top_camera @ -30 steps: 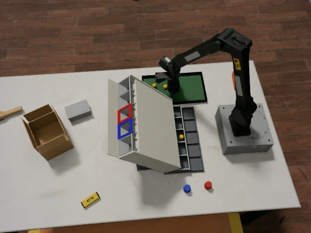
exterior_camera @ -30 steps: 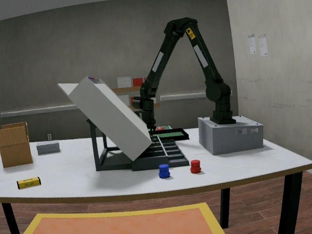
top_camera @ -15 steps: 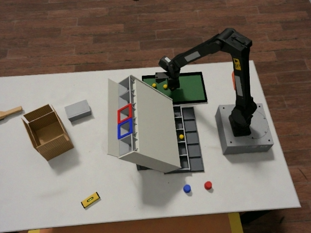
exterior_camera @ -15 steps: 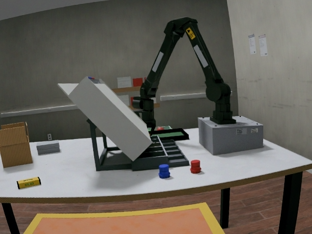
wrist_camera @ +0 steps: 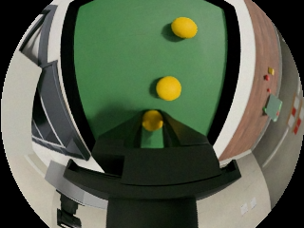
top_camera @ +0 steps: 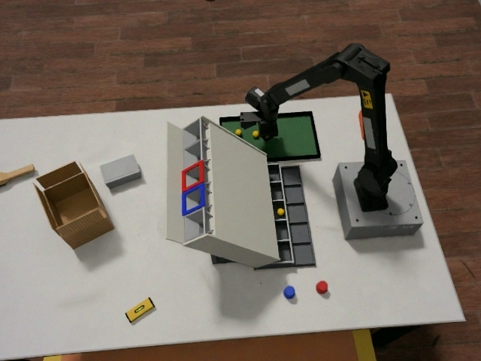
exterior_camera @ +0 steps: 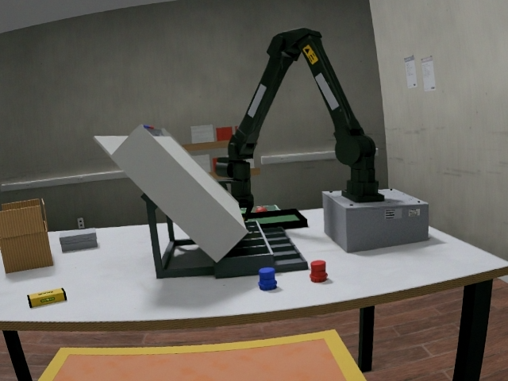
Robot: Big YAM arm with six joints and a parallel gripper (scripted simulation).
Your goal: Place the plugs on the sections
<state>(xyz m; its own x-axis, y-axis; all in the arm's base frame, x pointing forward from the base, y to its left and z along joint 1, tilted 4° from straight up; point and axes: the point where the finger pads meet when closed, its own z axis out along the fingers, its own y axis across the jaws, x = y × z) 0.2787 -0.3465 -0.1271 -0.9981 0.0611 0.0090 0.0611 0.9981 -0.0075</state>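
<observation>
Now: hand 1 cm past the green marble tray and 1 cm above it. Also, from my hand: white sloped cover: 32 cm to the left, 19 cm above, 14 cm ahead; cardboard box: 70 cm ahead, 22 cm to the left, 5 cm above.
</observation>
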